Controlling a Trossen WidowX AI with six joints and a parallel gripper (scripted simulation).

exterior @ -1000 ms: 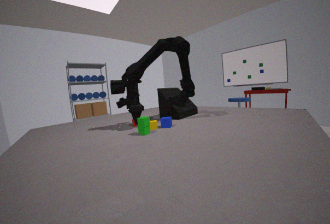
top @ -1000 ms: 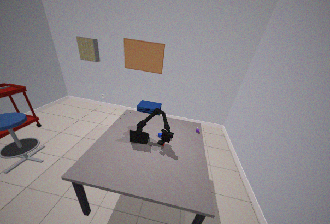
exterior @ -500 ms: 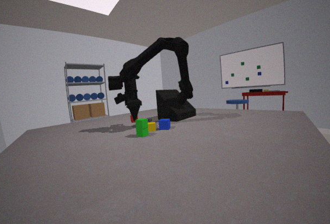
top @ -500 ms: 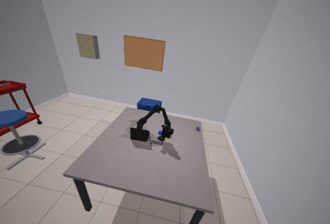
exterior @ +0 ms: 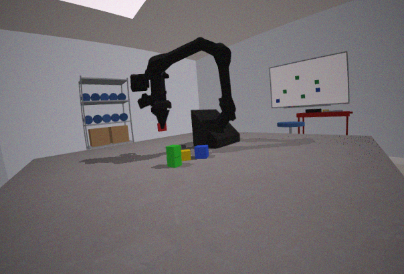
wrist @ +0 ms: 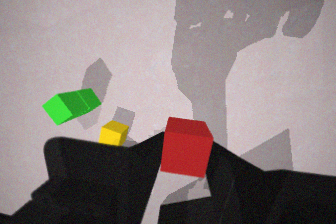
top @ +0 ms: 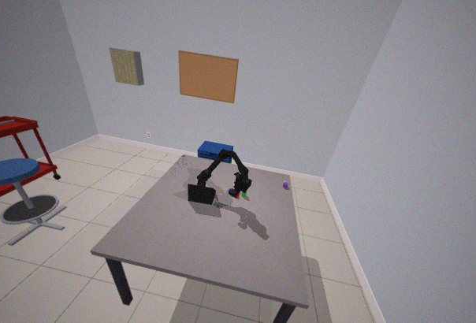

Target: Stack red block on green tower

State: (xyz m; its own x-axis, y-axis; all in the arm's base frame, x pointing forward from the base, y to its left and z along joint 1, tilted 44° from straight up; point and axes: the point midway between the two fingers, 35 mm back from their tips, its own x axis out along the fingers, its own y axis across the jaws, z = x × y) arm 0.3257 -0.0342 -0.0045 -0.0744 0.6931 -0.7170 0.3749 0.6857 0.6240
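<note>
The yellow block lies 10 mm behind my gripper tip, 130 mm to the left of it and 90 mm below it. Round my gripper tip: purple block (450 mm ahead, 440 mm to the left, 90 mm below); then red block (10 mm above); then blue block (70 mm behind, 150 mm to the left, 90 mm below).
</note>
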